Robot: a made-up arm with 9 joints. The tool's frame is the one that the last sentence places.
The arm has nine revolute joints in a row. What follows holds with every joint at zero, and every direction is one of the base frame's. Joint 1 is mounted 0.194 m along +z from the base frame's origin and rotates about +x. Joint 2 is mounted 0.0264 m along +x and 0.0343 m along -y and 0.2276 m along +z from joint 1 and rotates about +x. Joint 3 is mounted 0.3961 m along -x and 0.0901 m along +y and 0.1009 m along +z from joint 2 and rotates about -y. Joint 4 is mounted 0.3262 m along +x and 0.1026 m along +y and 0.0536 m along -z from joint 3 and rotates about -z. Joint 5 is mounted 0.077 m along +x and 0.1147 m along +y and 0.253 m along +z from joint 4 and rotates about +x. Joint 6 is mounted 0.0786 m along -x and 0.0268 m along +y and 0.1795 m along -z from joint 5 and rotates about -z. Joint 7 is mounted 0.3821 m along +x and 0.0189 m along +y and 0.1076 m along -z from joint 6 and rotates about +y. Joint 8 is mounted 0.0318 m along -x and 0.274 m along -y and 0.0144 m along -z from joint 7 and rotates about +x. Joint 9 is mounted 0.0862 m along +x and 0.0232 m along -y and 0.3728 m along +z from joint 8 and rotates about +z. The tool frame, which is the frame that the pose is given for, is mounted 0.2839 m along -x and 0.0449 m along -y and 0.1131 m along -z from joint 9; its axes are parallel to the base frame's.
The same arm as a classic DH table. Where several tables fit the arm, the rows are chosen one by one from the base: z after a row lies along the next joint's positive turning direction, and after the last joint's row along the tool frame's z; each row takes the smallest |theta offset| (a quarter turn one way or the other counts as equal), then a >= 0, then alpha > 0; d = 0 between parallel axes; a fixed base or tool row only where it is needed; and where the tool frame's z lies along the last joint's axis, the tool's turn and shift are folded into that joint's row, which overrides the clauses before.
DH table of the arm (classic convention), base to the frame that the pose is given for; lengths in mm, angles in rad. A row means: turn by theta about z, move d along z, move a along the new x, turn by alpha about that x. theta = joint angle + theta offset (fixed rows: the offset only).
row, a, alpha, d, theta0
base (fixed), 0, 1.5708, 194, 1.5708
joint 1, -230.2, 0, 0, -1.4212
joint 2, -100.9, 1.5708, -369.7, -0.1496
joint 3, 326.2, 1.5708, -192.7, 1.5708
joint 4, 114.7, -1.5708, -199.4, -1.5708
joint 5, 26.8, 1.5708, -1.6, 0
joint 6, 382.1, 1.5708, 287.1, 1.5708
joint 7, 14.4, 1.5708, -255.1, 1.5708
joint 8, 23.2, 1.5708, 54.4, -1.5708
joint 9, 287.4, 0, 0, -1.4139
tool (fixed), 0, 0, 259.7, 2.9847

